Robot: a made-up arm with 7 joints. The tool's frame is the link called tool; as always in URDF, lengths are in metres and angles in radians. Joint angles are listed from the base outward. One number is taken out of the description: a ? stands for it. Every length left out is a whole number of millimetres.
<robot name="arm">
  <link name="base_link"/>
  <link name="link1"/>
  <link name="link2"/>
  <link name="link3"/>
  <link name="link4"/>
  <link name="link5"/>
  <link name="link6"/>
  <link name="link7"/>
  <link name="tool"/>
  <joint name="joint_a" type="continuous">
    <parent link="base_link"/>
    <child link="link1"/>
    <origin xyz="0 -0.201 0.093" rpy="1.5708 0 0"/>
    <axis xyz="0 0 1"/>
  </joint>
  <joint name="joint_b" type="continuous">
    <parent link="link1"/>
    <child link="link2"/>
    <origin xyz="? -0.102 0" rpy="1.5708 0 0"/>
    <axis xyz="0 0 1"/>
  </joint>
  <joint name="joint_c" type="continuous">
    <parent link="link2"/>
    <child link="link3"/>
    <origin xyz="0.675 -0.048 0" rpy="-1.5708 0 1.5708"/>
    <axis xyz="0 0 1"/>
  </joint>
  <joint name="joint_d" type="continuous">
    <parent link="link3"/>
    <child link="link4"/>
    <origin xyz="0.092 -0.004 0" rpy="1.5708 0 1.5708"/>
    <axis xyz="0 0 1"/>
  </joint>
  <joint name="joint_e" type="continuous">
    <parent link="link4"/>
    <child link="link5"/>
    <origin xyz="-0.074 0.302 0" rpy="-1.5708 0 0"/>
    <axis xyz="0 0 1"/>
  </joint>
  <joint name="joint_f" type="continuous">
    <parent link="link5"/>
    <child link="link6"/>
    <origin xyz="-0.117 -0.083 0" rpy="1.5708 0 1.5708"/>
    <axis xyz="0 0 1"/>
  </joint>
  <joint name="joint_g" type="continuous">
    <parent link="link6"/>
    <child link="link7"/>
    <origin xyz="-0.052 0.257 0" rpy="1.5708 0 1.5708"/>
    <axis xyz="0 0 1"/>
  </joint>
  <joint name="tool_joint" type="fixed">
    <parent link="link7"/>
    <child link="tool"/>
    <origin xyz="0.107 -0.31 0" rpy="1.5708 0 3.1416"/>
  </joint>
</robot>
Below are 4 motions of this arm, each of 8 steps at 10 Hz.
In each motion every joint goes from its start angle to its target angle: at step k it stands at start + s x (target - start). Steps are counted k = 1, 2, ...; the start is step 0. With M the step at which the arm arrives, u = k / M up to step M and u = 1 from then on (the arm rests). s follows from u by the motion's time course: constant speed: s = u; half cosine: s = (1 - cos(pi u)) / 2; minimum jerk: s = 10 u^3 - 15 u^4 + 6 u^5.
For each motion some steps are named. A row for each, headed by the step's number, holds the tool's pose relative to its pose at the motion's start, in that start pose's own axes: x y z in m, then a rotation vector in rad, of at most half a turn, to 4 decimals.
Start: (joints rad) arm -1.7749 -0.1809 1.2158 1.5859 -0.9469 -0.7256 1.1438
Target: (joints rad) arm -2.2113 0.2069 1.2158 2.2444 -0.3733 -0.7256 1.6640
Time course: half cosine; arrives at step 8
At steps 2, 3, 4, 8:
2: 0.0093 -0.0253 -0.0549 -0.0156 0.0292 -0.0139
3: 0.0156 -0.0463 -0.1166 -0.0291 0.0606 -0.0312
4: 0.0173 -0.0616 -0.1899 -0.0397 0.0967 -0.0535
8: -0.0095 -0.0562 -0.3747 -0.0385 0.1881 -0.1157

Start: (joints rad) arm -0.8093 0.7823 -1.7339 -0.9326 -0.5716 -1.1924 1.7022
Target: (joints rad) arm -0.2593 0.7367 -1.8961 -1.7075 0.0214 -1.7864 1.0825
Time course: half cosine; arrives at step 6
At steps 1, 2, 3, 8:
1: 0.0060 0.0336 -0.0175 0.0418 -0.0523 -0.0789
2: 0.0442 0.1107 -0.0542 0.1240 -0.2216 -0.3041
3: 0.1317 0.1651 -0.0768 0.1556 -0.5090 -0.6186
8: 0.2778 0.0938 -0.0128 -0.0758 -1.2300 -1.1680

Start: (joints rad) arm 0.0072 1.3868 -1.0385 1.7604 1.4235 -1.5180 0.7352
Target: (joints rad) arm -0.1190 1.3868 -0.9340 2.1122 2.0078 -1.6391 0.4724
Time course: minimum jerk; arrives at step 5
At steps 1, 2, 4, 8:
1: 0.0225 0.0186 -0.0159 0.0270 -0.0483 -0.0092
2: 0.1245 0.1041 -0.0686 0.1464 -0.2595 -0.0634
4: 0.3588 0.2876 -0.0831 0.4077 -0.7294 -0.2796
8: 0.3784 0.3008 -0.0780 0.4289 -0.7699 -0.3056

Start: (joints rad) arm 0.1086 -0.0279 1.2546 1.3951 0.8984 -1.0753 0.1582
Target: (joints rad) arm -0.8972 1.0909 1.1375 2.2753 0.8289 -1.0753 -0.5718
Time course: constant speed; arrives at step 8
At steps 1, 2, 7, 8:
1: -0.1060 -0.1077 0.0608 -0.0001 0.0013 0.0488
2: -0.1850 -0.2265 0.1319 0.0075 -0.0047 0.1032
7: -0.1224 -0.8123 0.4447 0.2345 -0.1198 0.3974
8: -0.0349 -0.8891 0.4657 0.3262 -0.1515 0.4419

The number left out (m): 0.102
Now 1 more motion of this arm.
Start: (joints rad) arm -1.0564 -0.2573 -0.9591 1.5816 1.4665 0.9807 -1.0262
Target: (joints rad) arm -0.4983 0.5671 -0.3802 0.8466 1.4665 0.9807 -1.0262
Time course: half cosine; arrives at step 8
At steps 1, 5, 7, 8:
1: 0.0069 -0.0302 -0.0260 -0.0182 -0.0142 0.0172
5: 0.1014 -0.6102 -0.1803 -0.3289 -0.0043 0.2747
7: 0.0992 -0.8113 -0.0955 -0.4185 0.1278 0.3195
8: 0.0967 -0.8349 -0.0786 -0.4273 0.1510 0.3214

